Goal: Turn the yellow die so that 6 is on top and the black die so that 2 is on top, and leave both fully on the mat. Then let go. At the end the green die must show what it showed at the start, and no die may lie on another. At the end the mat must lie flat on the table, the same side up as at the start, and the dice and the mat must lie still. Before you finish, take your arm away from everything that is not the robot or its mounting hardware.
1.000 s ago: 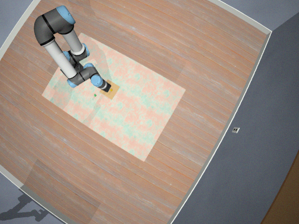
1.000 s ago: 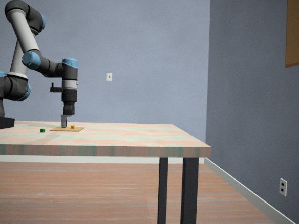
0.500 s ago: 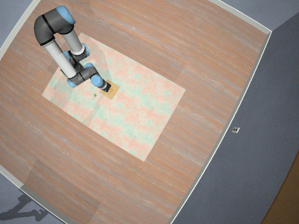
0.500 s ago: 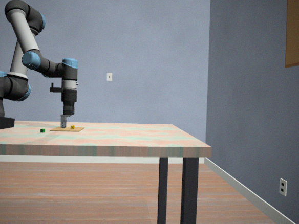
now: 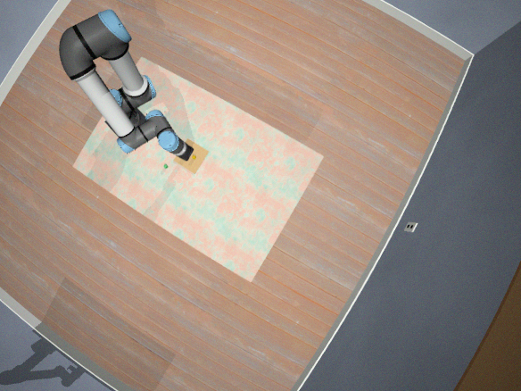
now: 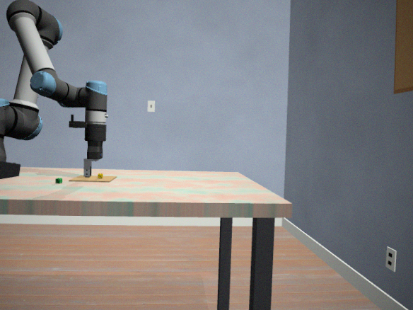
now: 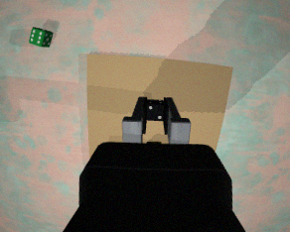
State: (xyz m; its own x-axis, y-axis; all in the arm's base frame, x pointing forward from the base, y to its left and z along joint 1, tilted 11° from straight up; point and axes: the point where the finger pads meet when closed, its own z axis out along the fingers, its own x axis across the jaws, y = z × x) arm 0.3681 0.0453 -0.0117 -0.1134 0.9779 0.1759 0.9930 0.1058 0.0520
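Right now my hand is 1 cm above the black die. From my hand the other things lie so: yellow die: 5 cm ahead, 2 cm below, 1 cm to the left; then tan mat: 3 cm below, 2 cm ahead; then green die: 12 cm to the right, 6 cm behind, 2 cm below.
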